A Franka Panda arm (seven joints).
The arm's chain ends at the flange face. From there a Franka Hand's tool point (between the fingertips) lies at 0.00 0.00 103.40 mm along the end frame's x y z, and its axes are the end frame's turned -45 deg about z.
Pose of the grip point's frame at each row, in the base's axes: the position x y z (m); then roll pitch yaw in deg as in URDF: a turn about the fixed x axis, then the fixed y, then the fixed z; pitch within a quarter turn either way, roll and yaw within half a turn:
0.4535 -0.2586 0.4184 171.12 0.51 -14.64
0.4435 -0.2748 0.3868 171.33 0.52 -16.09
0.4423 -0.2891 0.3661 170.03 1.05 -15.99
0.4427 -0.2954 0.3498 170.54 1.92 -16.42
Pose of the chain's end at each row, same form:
0.4584 -0.2434 0.5206 173.34 -5.90 -59.26
0.4487 -0.2601 0.4890 173.48 -5.75 -60.72
0.4490 -0.2724 0.4679 172.17 -6.28 -60.47
0.4508 -0.2801 0.4517 171.93 -5.31 -60.89

